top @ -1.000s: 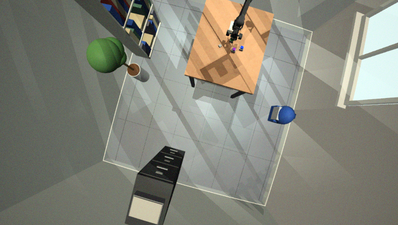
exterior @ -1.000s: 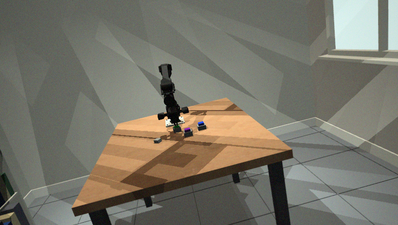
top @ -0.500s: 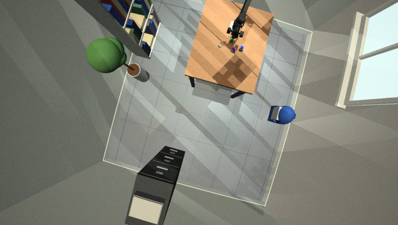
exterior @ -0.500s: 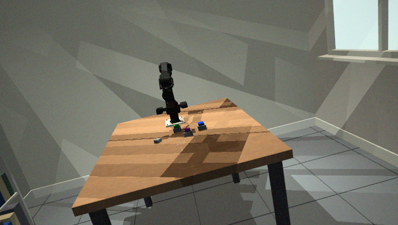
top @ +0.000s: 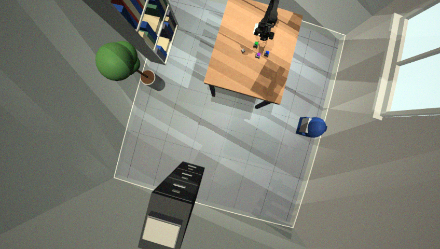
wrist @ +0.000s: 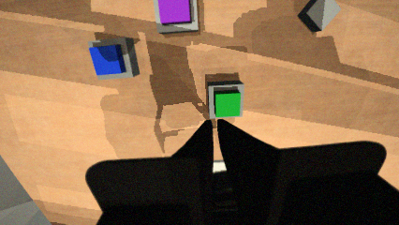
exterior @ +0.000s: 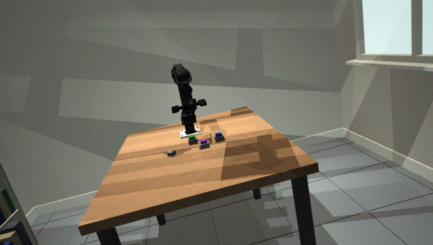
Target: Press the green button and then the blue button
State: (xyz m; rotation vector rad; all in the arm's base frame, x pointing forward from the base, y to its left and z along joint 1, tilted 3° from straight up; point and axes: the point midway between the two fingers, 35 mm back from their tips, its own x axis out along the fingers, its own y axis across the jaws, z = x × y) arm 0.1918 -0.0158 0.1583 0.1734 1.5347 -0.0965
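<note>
My gripper tip is 110 mm to the right of the blue button, 100 mm above it and 70 mm short of it. The rest, counted from my gripper tip: green button: 100 mm below, 30 mm behind, 20 mm to the right; then purple button: 100 mm below, 100 mm ahead, 10 mm to the left; then small grey block: 160 mm to the right, 120 mm below, 60 mm ahead.
</note>
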